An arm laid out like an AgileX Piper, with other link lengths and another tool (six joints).
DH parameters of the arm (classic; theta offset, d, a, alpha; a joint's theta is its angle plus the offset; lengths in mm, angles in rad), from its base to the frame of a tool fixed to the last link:
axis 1: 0 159.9 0 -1.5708
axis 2: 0.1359 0 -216.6 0
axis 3: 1.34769 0 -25.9 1.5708
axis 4: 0 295.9 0 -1.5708
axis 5: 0 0 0 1.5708
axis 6: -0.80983 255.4 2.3 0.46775
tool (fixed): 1.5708 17.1 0 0
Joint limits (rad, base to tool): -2.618..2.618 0..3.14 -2.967..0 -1.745..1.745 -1.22..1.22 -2.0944..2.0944
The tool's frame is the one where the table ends.
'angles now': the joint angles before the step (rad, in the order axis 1, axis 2, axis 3, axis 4, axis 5, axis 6). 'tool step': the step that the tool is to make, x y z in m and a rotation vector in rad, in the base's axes. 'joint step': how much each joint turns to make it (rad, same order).
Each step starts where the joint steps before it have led.
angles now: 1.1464 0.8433 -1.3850 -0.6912 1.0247 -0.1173
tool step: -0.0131 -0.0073 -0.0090 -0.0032 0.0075 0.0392
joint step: -0.0004 -0.0817 0.0656 0.0500 -0.0002 -0.0423
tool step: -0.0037 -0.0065 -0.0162 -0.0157 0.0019 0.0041
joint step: 0.0006 -0.0660 0.0850 -0.0004 -0.0064 -0.0026
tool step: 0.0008 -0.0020 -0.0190 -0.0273 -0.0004 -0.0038
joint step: 0.0000 -0.0429 0.0812 -0.0151 -0.0130 0.0064
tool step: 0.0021 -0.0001 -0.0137 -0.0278 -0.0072 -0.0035
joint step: -0.0004 -0.0224 0.0560 -0.0177 -0.0132 0.0016
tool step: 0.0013 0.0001 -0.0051 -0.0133 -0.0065 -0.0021
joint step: 0.0007 -0.0072 0.0221 -0.0117 -0.0064 0.0009
